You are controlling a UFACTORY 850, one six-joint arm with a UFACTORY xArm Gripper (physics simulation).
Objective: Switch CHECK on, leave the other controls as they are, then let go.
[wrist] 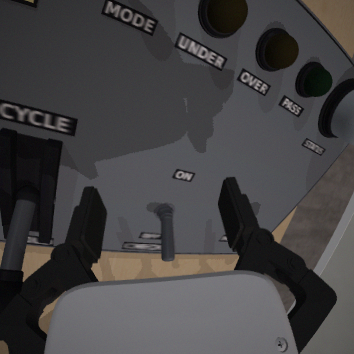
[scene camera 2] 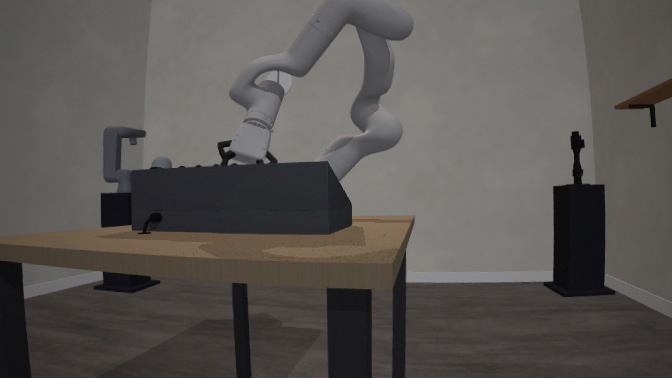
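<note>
The CHECK toggle (wrist: 167,235) is a thin grey lever on the sloped face of the dark console (wrist: 135,185) (scene camera 2: 230,190). In the wrist view it slants from its base toward the console's lower edge, away from the ON label (wrist: 183,175). A partly hidden label (wrist: 137,246) lies beside its lower end. My gripper (wrist: 161,194) (scene camera 2: 247,161) is open and empty, with one finger on each side of the lever and a gap to both. In the scene view the console hides the fingertips and the toggle.
The CYCLE lever (wrist: 19,235) stands left of the left finger. The UNDER (wrist: 227,14), OVER (wrist: 280,50) and PASS (wrist: 316,81) lamps are at upper right, near the pale STATUS dome (wrist: 345,117). The right finger covers the small control at lower right. The console rests on a wooden table (scene camera 2: 310,270).
</note>
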